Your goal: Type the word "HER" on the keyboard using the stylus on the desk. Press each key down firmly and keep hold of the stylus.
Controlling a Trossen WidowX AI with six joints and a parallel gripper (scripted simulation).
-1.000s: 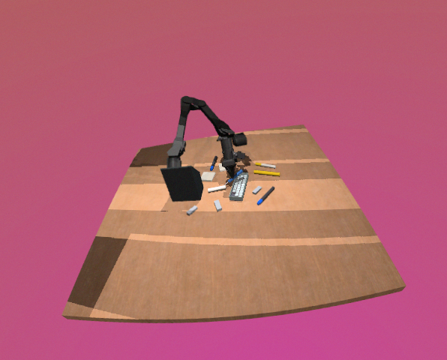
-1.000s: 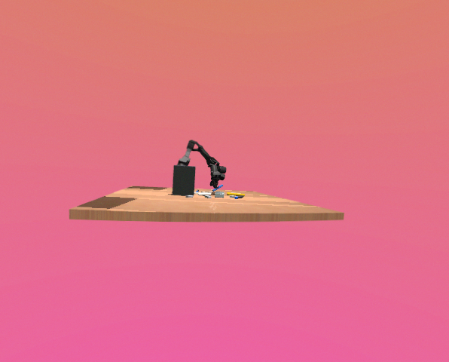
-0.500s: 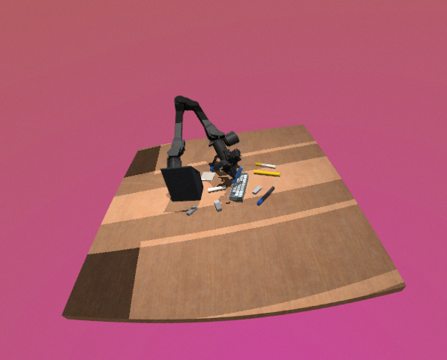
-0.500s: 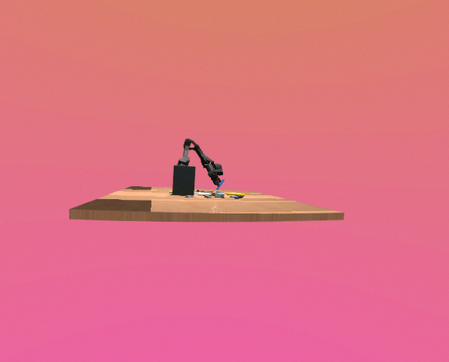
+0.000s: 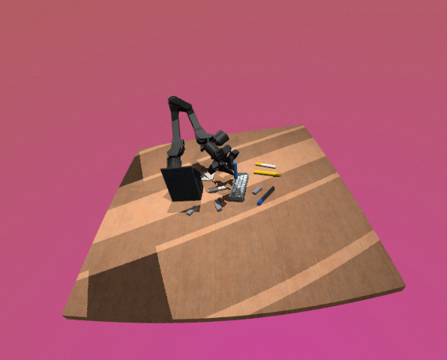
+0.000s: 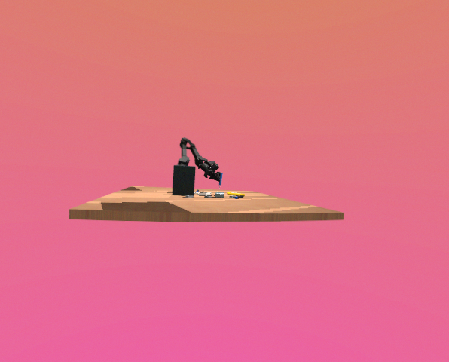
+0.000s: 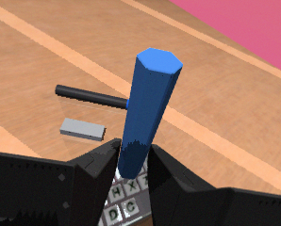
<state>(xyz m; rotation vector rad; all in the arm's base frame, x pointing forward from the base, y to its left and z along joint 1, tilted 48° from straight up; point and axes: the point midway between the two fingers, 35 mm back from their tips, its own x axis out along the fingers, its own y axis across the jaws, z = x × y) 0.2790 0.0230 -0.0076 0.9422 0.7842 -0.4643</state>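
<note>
The grey block is 110 mm below my gripper tip, 100 mm ahead of it and 10 mm to the right of it. From my gripper tip the other things lie so: blue stylus 20 mm below; white stick 110 mm below, 110 mm behind, 30 mm to the left.
</note>
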